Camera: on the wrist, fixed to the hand. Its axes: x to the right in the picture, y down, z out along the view.
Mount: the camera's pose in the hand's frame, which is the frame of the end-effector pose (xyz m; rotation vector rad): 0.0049 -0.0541 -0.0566 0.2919 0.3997 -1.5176
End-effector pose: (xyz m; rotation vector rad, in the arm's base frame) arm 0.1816 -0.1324 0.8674 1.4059 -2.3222 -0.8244
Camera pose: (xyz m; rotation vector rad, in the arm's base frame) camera 0.2473 -0.1738 0.8787 -3.0120 0.7552 0.3437
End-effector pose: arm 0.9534 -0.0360 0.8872 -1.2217 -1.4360 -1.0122
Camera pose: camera 0.9082 -0.0983 0.9026 0.5201 -1.9874 -1.7367
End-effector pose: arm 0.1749 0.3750 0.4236 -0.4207 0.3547 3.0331
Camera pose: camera 0.1898 0.4144 0.3575 -0.7745 0.2720 1.4034
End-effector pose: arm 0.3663 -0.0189 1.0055 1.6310 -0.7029 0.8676
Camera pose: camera 0.4029 0.0481 0.9875 1.6007 0.9482 0.1017
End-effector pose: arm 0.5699 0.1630 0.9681 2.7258 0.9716 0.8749
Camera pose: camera 0.5120 0.2041 1.0014 1.1056 2.6750 0.8485
